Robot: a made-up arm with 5 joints. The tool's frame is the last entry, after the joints.
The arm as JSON. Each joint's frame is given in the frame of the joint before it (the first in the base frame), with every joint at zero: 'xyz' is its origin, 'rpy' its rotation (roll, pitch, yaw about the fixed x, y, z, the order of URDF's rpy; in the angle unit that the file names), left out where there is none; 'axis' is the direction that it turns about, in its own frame. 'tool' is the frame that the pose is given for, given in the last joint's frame.
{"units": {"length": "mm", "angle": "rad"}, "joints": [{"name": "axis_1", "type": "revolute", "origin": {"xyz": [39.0, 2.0, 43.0]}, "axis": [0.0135, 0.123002, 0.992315]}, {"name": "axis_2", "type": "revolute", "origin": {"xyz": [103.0, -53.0, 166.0]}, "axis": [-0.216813, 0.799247, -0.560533]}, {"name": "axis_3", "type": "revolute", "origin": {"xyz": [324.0, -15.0, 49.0]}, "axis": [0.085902, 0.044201, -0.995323]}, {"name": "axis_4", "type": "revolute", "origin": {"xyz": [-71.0, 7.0, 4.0]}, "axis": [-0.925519, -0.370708, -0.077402]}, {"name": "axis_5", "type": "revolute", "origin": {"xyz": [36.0, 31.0, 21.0]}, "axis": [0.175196, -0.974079, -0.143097]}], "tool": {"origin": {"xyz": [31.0, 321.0, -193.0], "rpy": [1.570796, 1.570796, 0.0]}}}
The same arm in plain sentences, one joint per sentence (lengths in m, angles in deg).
The arm has five revolute joints in a row. What follows holds with every joint at zero, and every direction is one of the base frame's.
Joint 1 is mounted 0.039 m along +x and 0.002 m along +y and 0.043 m along +z from the base frame's origin and rotates about the direction (0.0135, 0.123002, 0.992315).
Joint 2 is mounted 0.103 m along +x and 0.053 m along -y and 0.166 m along +z from joint 1 and rotates about the direction (-0.216813, 0.799247, -0.560533).
Joint 3 is mounted 0.324 m along +x and 0.015 m along -y and 0.049 m along +z from joint 2 and rotates about the direction (0.085902, 0.044201, -0.995323).
Joint 4 is mounted 0.071 m along -x and 0.007 m along +y and 0.004 m along +z from joint 3 and rotates about the direction (-0.925519, -0.370708, -0.077402).
Joint 5 is mounted 0.036 m along +x and 0.031 m along +y and 0.021 m along +z from joint 4 and rotates about the direction (0.175196, -0.974079, -0.143097).
The tool frame, which is the frame that the pose is given for, is mounted 0.031 m along +x and 0.321 m along +y and 0.193 m along -z from joint 5; its axes are the base frame's turned by roll 90, pitch 90 and yaw 0 deg (as in URDF: about the fixed x, then y, then z).

